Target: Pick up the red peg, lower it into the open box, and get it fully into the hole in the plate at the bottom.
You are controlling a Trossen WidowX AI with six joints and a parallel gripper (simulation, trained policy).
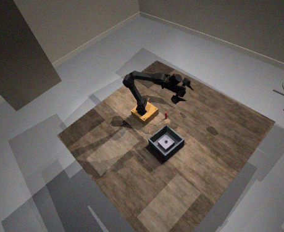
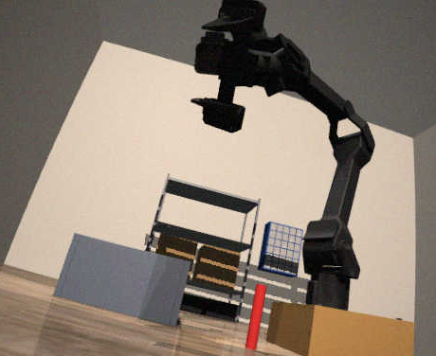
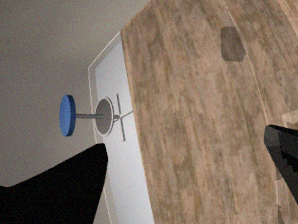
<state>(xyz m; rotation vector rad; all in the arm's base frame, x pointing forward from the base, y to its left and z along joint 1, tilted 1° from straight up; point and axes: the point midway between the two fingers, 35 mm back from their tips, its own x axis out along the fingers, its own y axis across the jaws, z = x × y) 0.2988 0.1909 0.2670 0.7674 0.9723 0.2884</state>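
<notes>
Right now my gripper tip is 270 mm above the red peg, 160 mm past it and 90 mm to the left of it. Round my gripper tip: plate (290 mm to the right, 270 mm below, 20 mm ahead); then grey box (290 mm to the right, 290 mm below, 20 mm ahead).
</notes>
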